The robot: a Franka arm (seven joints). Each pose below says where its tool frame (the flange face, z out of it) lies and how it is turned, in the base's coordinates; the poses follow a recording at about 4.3 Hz.
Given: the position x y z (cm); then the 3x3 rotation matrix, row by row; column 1 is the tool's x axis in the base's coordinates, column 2 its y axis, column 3 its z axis. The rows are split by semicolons.
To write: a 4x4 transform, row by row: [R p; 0 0 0 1], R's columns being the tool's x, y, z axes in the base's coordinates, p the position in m. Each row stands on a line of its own. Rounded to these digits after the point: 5 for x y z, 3 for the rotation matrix.
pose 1, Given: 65.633 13.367 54.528; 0.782 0.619 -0.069; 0.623 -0.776 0.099; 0.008 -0.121 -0.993
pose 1, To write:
0.782 0.619 -0.069 0.65633
0.623 -0.776 0.099 0.13367
0.008 -0.121 -0.993 0.54528
0 0 0 1

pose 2, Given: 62.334 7.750 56.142; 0.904 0.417 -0.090; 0.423 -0.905 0.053; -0.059 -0.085 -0.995
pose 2, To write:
0.904 0.417 -0.090 0.62334
0.423 -0.905 0.053 0.07750
-0.059 -0.085 -0.995 0.56142
0 0 0 1

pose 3, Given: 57.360 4.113 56.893; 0.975 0.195 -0.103; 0.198 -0.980 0.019; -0.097 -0.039 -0.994
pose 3, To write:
0.975 0.195 -0.103 0.57360
0.198 -0.980 0.019 0.04113
-0.097 -0.039 -0.994 0.56893
0 0 0 1

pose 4, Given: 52.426 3.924 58.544; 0.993 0.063 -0.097; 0.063 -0.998 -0.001; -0.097 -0.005 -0.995
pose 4, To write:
0.993 0.063 -0.097 0.52426
0.063 -0.998 -0.001 0.03924
-0.097 -0.005 -0.995 0.58544
0 0 0 1

